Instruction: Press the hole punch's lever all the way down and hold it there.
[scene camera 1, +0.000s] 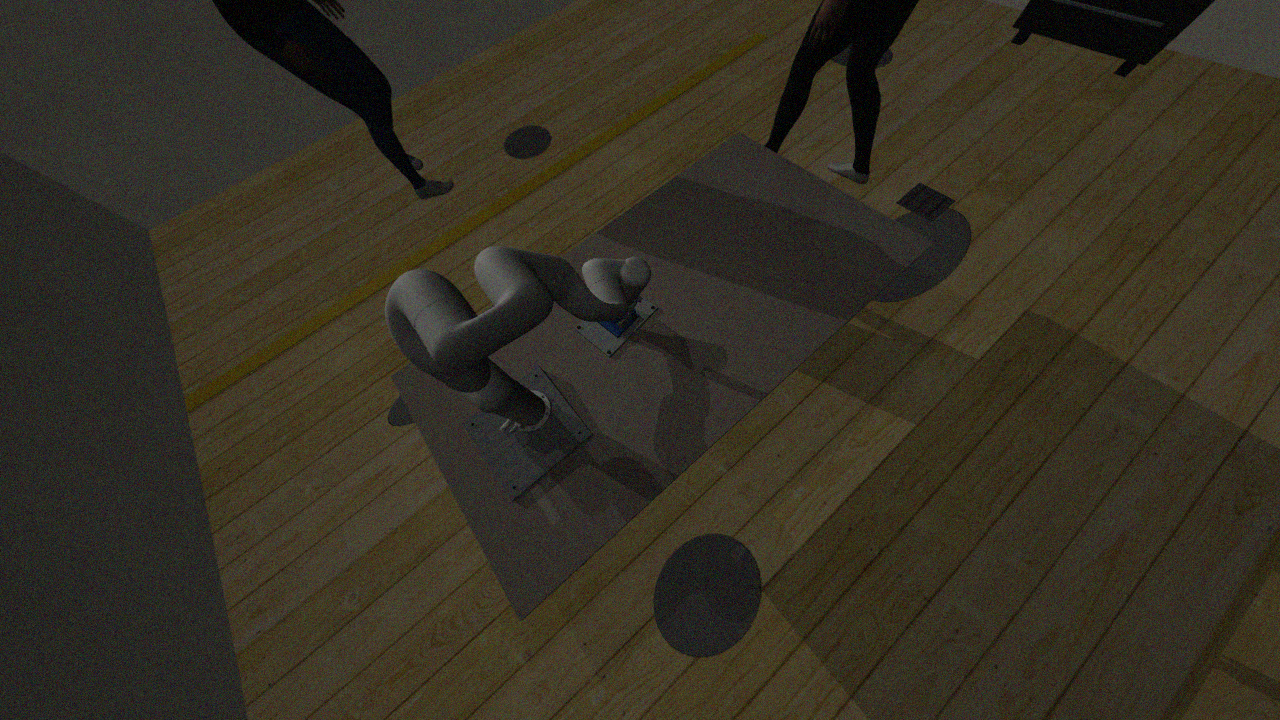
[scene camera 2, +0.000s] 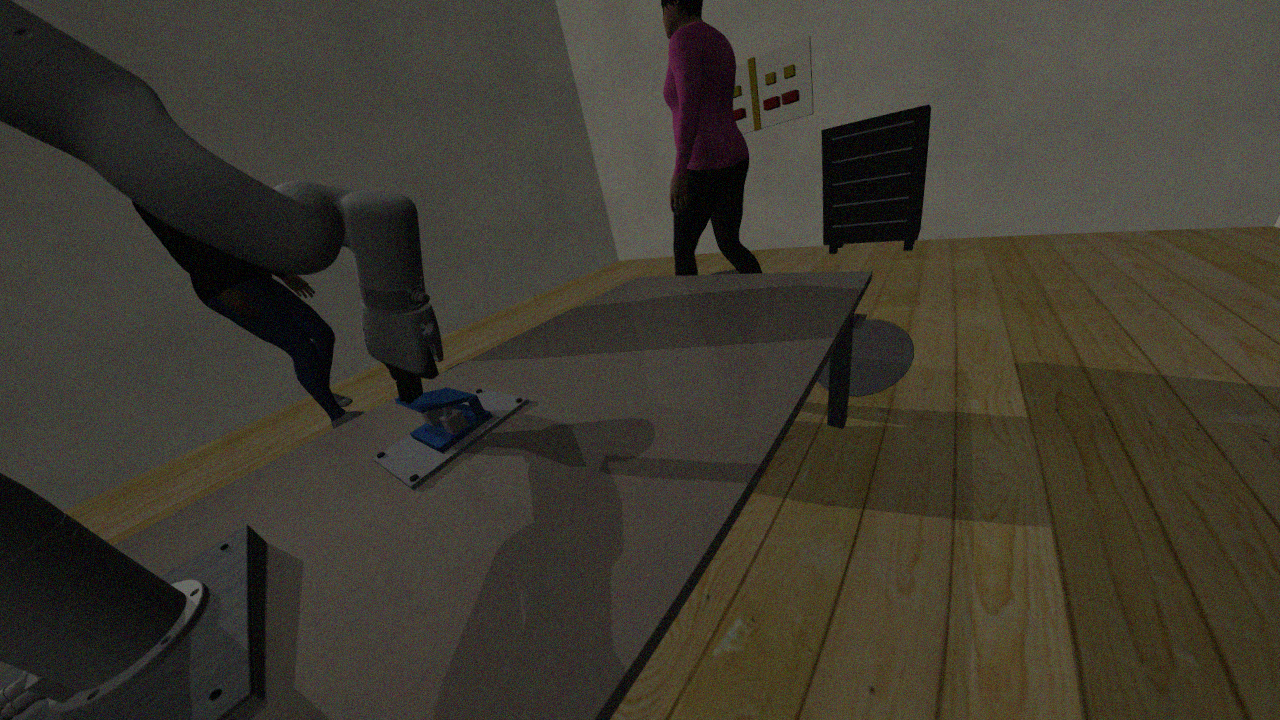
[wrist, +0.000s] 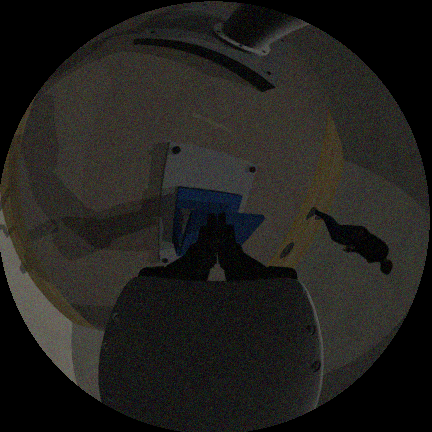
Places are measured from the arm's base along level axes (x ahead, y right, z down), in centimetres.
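Where they show: gripper, fingertip midpoint: (scene camera 2: 411, 397) (wrist: 217, 224); arm's base, origin of the base link: (scene camera 1: 531, 411) (scene camera 2: 140, 641).
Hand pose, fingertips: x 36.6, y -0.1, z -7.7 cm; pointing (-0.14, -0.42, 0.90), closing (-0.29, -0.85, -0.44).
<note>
Things, the pixels of their top centre, and the offset from my fingertips. "spot": a spot on its surface instead. Level surfaces: height alone.
- blue hole punch, surface spot: (wrist: 207, 196) (scene camera 2: 431, 438) spot: dx -0.2, dy -2.1, dz +8.8 cm
- light grey plate, middle of its top: (wrist: 206, 217) (scene camera 2: 451, 425) (scene camera 1: 615, 317) dx +4.1, dy -3.1, dz +9.6 cm
- brownish table, its level: dz +10.8 cm
The blue hole punch (scene camera 1: 617, 327) (scene camera 2: 438, 437) (wrist: 207, 196) sits on a light grey plate (scene camera 2: 402, 460) (wrist: 210, 167). Its lever (scene camera 2: 445, 396) (wrist: 248, 226) stands above the base at a slant to it, with a gap between the two in scene camera 2. My gripper (scene camera 2: 409, 394) (wrist: 217, 224) is shut and empty, pointing down. Its dark fingertips are at the lever's far side in scene camera 2 and overlap the lever in the wrist view. Whether they touch it I cannot tell. In scene camera 1 the arm hides the fingers and part of the punch.
The plate lies on a brownish table (scene camera 1: 742, 322) (scene camera 2: 698, 376), which also bears my arm's base plate (scene camera 1: 501, 456) (scene camera 2: 228, 617). A person in a pink top (scene camera 2: 707, 98) stands beyond the table, and another person (scene camera 2: 304, 344) is behind my arm. A black cabinet (scene camera 2: 875, 179) stands by the wall.
</note>
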